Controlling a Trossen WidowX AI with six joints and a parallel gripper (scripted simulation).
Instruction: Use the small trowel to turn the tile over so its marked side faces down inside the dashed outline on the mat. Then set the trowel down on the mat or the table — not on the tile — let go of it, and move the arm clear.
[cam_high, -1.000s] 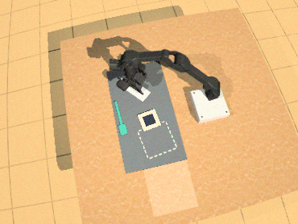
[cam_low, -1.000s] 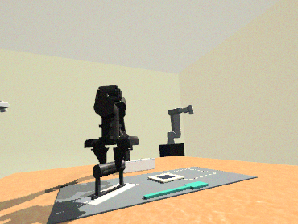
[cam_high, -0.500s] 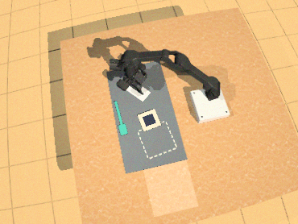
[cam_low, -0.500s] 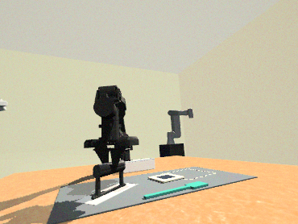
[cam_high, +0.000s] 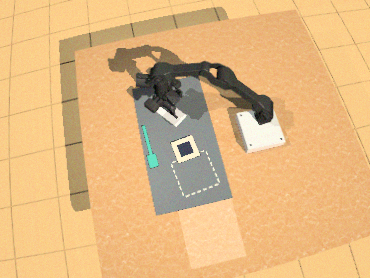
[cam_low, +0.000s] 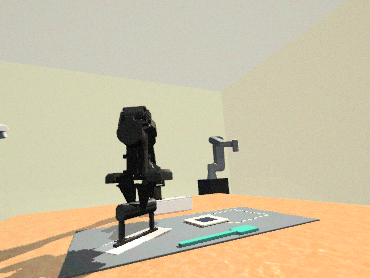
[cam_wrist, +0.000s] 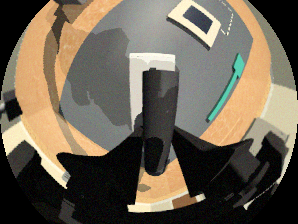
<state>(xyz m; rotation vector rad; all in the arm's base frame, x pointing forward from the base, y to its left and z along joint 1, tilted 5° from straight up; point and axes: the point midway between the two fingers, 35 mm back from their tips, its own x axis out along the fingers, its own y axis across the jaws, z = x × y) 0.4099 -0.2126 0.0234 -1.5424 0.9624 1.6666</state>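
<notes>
My gripper tip is now 30 mm above the small trowel, 20 mm to the right of it and 10 mm past it. Round my gripper tip: teal flat tool 180 mm to the left, 130 mm ahead, 60 mm below; then tile 220 mm to the left, 60 mm below, 20 mm behind; then grey mat 170 mm to the left, 80 mm below, 10 mm behind.
</notes>
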